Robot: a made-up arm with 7 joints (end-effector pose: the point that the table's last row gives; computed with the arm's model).
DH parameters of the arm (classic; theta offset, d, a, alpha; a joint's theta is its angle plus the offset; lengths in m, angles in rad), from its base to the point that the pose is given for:
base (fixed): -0.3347 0 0.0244 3.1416
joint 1: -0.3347 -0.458 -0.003 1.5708
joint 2: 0 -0.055 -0.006 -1.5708
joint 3: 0 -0.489 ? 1.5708
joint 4: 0 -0.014 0.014 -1.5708
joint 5: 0 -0.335 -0.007 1.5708
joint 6: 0 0 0.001 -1.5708
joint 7: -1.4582 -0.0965 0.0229 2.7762
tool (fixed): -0.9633 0.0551 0 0
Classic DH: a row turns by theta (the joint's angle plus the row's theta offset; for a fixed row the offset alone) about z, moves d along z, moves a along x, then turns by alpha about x.
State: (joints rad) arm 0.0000 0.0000 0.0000 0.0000 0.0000 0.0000 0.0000
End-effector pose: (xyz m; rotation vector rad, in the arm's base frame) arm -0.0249 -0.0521 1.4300 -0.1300 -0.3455 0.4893
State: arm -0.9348 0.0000 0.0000 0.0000 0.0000 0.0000 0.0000
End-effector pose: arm 0.0300 -0.0728 1.4300 0.0427 -0.3959 1.4126
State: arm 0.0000 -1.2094 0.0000 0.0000 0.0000 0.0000 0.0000
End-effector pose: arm -0.9050 -0.0521 0.7596 -0.4243 -1.5263 0.3620
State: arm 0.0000 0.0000 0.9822 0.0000 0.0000 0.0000 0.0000
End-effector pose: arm 0.0015 -0.0245 1.4300 -0.2775 -0.2432 -0.4818
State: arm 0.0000 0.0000 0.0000 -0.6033 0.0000 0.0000 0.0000
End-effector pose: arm -0.2974 -0.0521 1.3396 -0.2785 -0.9353 0.4428
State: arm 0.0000 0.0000 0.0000 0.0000 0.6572 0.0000 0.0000
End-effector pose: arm -0.0049 -0.0432 1.4300 -0.2325 -0.2824 -0.1605
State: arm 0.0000 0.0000 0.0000 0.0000 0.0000 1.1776 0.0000
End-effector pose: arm 0.1216 -0.0521 1.3535 0.1674 0.8067 0.4903
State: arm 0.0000 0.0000 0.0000 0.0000 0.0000 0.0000 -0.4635
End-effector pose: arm -0.0343 -0.0623 1.4300 -0.0486 -0.3765 0.9474
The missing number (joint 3, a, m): -0.03
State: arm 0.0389 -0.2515 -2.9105 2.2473 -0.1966 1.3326 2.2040
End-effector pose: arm -0.1581 -0.0373 0.5727 1.7744 1.2394 0.2037
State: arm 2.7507 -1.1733 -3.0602 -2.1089 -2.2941 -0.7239 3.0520
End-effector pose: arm 0.1304 0.0660 1.0186 0.3675 -0.5994 0.2417
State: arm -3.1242 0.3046 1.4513 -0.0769 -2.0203 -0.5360 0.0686
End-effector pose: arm -0.1424 0.0300 1.3955 -0.7385 -0.0783 -2.1238
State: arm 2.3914 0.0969 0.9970 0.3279 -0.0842 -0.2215 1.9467
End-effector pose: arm -0.1988 0.0157 1.3959 -0.0502 -0.5509 1.5069
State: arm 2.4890 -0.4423 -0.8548 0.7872 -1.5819 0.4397 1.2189
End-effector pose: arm 0.3272 -0.0286 1.2609 -0.0422 0.6712 -0.6598
